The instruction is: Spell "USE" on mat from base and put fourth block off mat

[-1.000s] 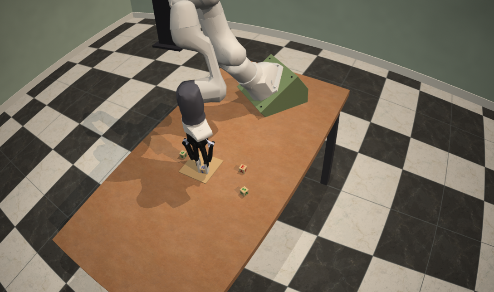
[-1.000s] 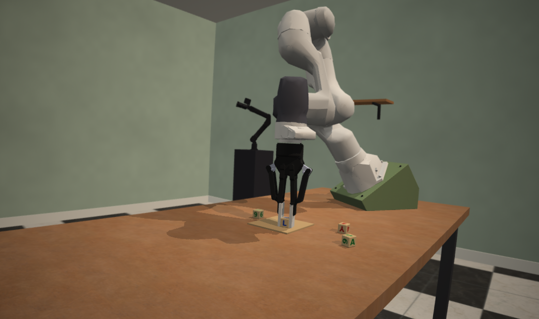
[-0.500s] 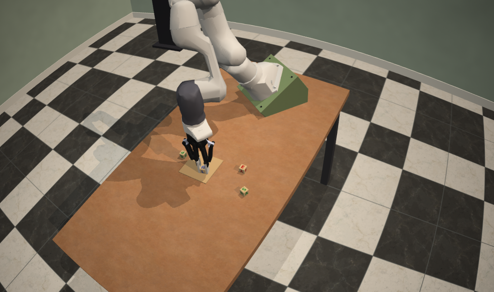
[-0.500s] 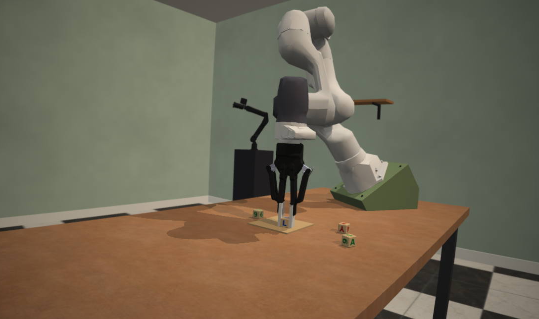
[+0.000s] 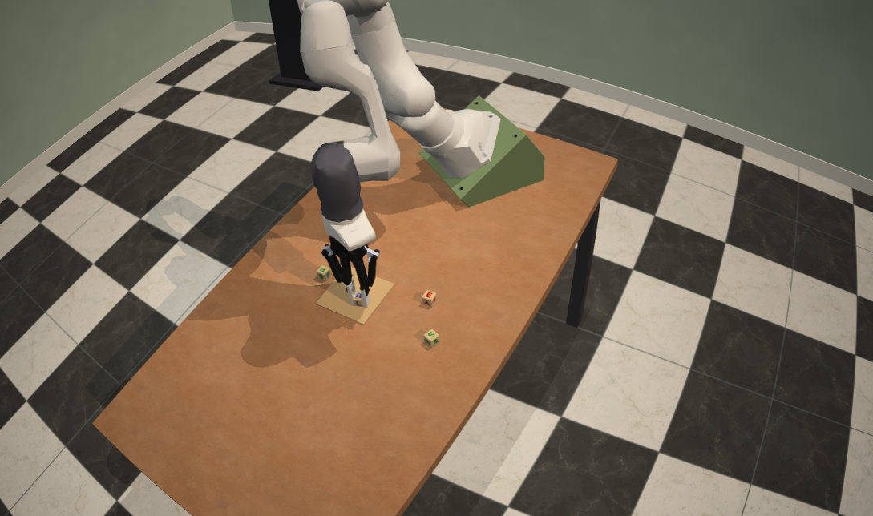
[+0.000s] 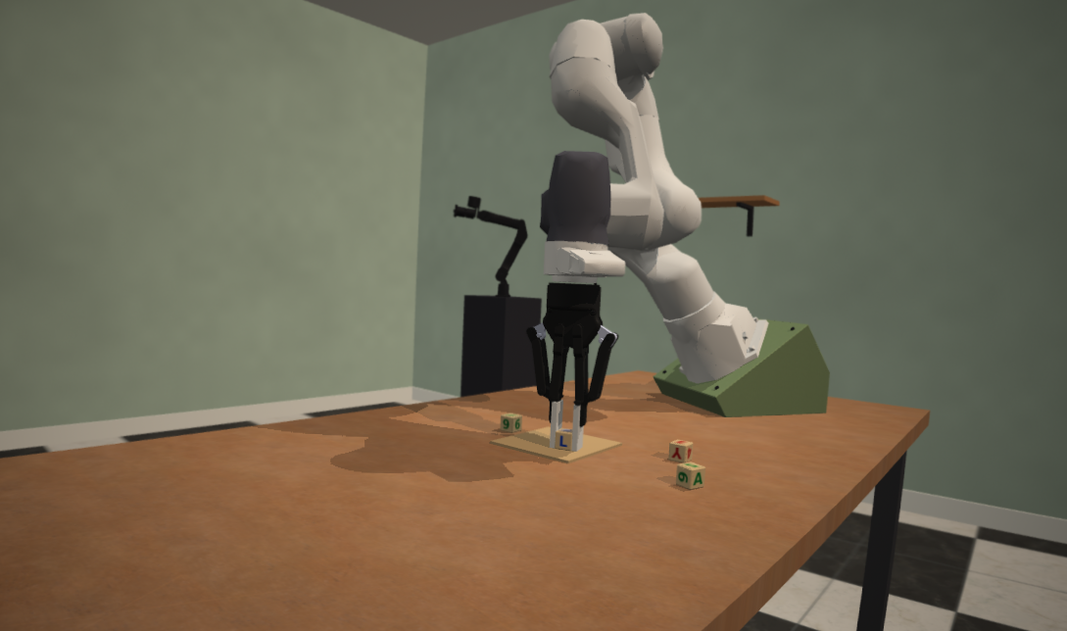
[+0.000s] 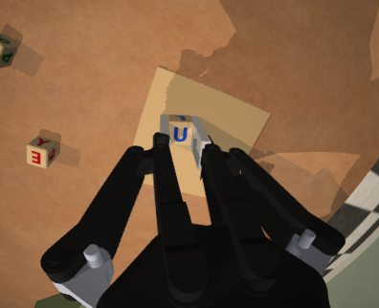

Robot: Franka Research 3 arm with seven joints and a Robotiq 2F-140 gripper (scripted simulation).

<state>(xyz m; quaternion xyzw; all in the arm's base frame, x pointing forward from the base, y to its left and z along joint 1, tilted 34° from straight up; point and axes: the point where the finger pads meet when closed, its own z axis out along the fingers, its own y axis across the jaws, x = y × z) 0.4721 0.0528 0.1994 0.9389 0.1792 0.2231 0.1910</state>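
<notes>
Now: hand 20 mm past the mat, 30 mm to the left of it and 40 mm above it. From my hand the other things lie so: U block (20 mm below); E block (80 mm behind, 140 mm to the left, 20 mm below); green P block (30 mm behind, 130 mm to the right, 20 mm below).
</notes>
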